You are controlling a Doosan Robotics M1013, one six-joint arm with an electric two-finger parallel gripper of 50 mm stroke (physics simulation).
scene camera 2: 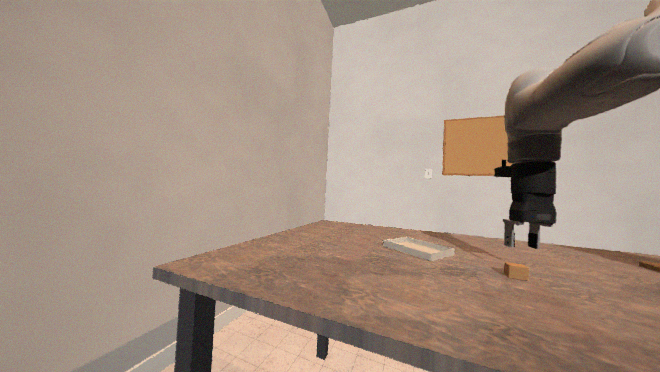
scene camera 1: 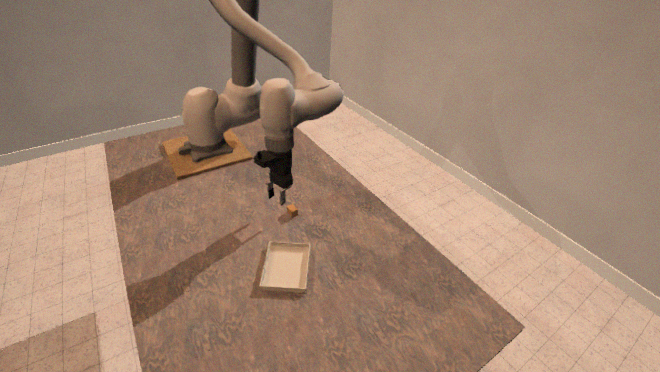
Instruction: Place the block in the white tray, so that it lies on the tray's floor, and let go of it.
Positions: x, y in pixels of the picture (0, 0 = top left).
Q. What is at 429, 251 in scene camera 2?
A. A white tray.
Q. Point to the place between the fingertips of my gripper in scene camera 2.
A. At 521, 247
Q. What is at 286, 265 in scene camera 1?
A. A white tray.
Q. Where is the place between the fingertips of my gripper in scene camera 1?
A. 277, 200
